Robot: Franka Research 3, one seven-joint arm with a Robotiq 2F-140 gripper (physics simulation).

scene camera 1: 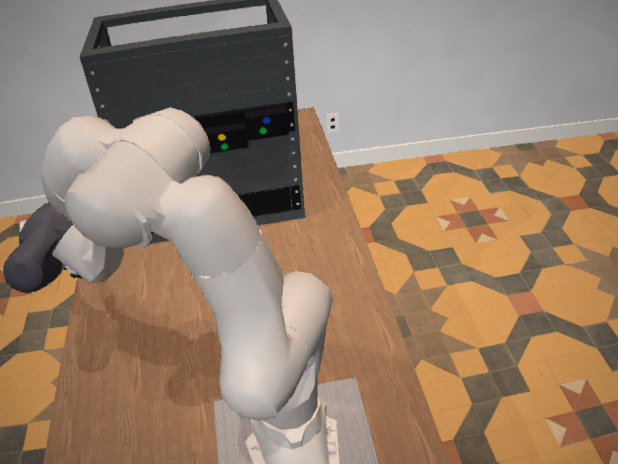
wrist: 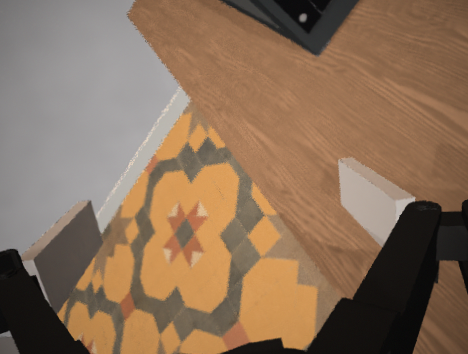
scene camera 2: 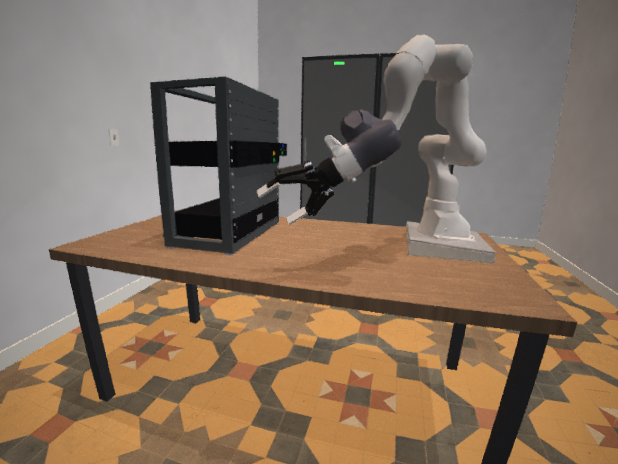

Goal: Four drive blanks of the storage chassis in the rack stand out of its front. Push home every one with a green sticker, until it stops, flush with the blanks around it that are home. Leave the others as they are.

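Note:
The dark rack (scene camera 1: 190,80) (scene camera 2: 224,190) (wrist: 318,46) holds the black storage chassis (scene camera 1: 222,119) (scene camera 2: 192,153). On the chassis front, a yellow sticker (scene camera 1: 222,137) (scene camera 2: 274,153) sits above a green sticker (scene camera 1: 224,146) (scene camera 2: 274,160). Farther right in scene camera 1, a blue sticker (scene camera 1: 266,120) (scene camera 2: 283,146) sits above another green sticker (scene camera 1: 263,131) (scene camera 2: 282,152). Blanks there stand out of the front; exact edges are hard to see. The arm hides the chassis's left part in scene camera 1. My gripper (scene camera 2: 275,206) (wrist: 217,202) is open and empty, in front of the rack, below chassis height.
A second black unit (scene camera 1: 272,201) (scene camera 2: 197,220) fills the rack's bottom. The rack and the arm's base stand on the wooden table (scene camera 1: 320,240) (scene camera 2: 320,250) (wrist: 280,100). The wall (scene camera 1: 425,60) (scene camera 2: 200,40) (wrist: 65,90) is behind the rack.

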